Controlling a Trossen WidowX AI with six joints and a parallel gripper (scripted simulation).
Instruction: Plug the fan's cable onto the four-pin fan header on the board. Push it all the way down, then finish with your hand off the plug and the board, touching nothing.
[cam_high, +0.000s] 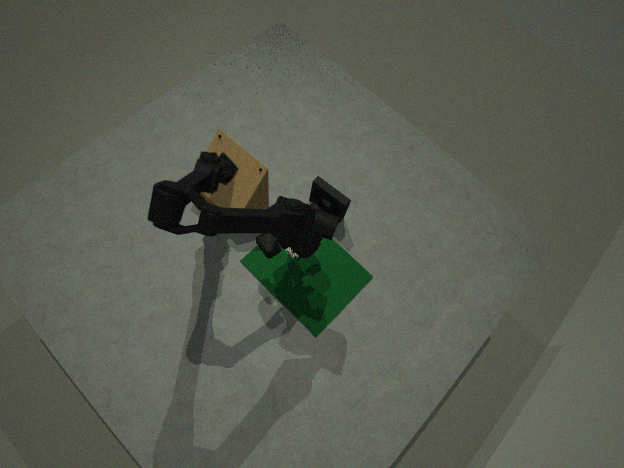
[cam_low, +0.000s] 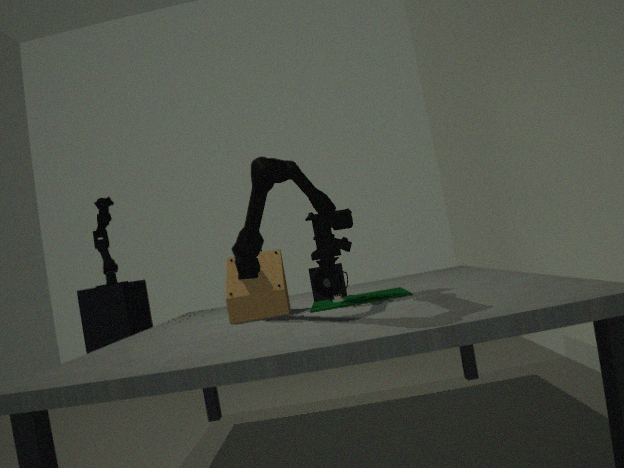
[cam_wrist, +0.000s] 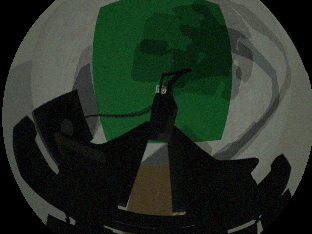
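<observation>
My gripper tip is 90 mm above the green board and 80 mm short of it. Round my gripper tip: dark plug (10 mm ahead); black fan (170 mm to the left, 20 mm below, 20 mm behind).
</observation>
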